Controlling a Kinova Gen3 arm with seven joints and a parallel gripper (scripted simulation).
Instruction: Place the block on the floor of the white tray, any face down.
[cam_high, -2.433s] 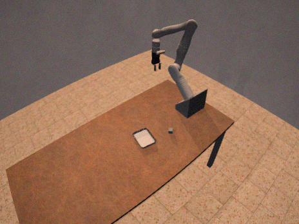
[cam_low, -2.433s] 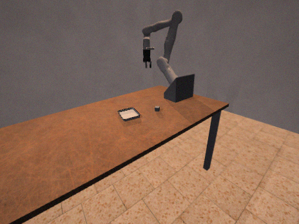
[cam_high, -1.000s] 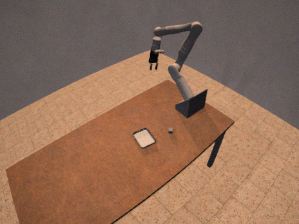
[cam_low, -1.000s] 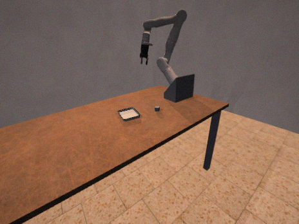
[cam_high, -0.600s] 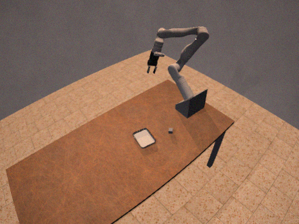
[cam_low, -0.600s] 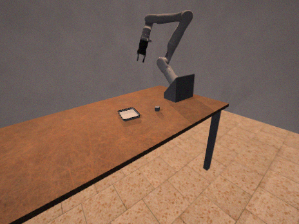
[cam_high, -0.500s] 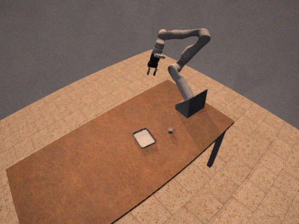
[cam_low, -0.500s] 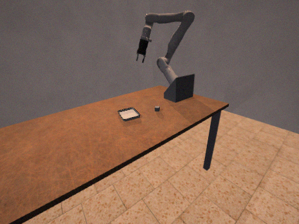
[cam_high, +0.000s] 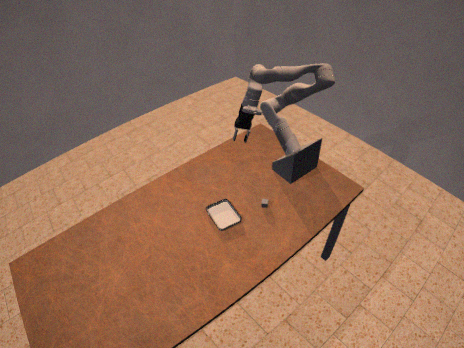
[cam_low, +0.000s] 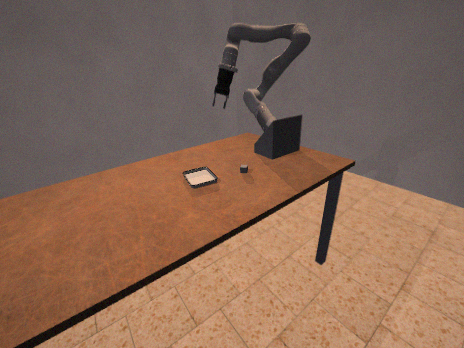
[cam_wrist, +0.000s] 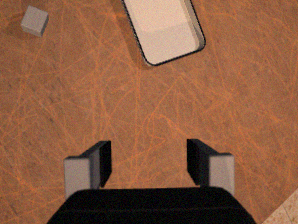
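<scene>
Now: the grey block 200 mm to the left of my hand and 290 mm below it. Also, from my hand: white tray (210 mm ahead, 140 mm to the left, 300 mm below).
</scene>
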